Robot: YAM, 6 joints.
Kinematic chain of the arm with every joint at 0, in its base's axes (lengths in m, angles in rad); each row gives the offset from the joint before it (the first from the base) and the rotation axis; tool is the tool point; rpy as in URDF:
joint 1: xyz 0 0 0.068 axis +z
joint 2: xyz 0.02 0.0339 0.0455 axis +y
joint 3: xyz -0.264 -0.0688 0 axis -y
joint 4: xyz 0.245 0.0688 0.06 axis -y
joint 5: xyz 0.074 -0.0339 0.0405 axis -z
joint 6: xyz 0.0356 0 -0.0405 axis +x
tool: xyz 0 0 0 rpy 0 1.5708 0
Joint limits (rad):
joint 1: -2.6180..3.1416
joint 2: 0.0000..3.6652
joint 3: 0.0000..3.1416
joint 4: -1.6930..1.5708
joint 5: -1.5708..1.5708
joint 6: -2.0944..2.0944
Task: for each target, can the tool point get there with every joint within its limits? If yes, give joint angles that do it. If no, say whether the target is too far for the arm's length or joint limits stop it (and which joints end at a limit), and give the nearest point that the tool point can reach.
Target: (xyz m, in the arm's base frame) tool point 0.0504 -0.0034 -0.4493
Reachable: no: joint limits stop it (at a limit: joint 2) | nearest point 0.0972 -0.0066 -0.3472 | short by 0.112 m
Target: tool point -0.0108 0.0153 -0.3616
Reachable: no: joint limits stop it (at a limit: joint 2) | nearest point -0.0272 0.0386 -0.3191 | short by 0.051 m
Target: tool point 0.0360 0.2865 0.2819
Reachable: yes | joints 1.3338 1.4024 1.0573 -0.4813 -1.1358 -1.2743
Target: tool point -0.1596 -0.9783 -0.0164
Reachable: no: too far | nearest point -0.1031 -0.6320 0.0305 | short by 0.354 m
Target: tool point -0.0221 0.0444 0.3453
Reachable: yes | joints 1.3415 0.4868 0.9888 -1.2605 -1.0924 0.0764
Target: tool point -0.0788 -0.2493 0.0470
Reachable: yes | joints -1.7570 1.9493 0.5980 0.1182 1.0757 -0.7942
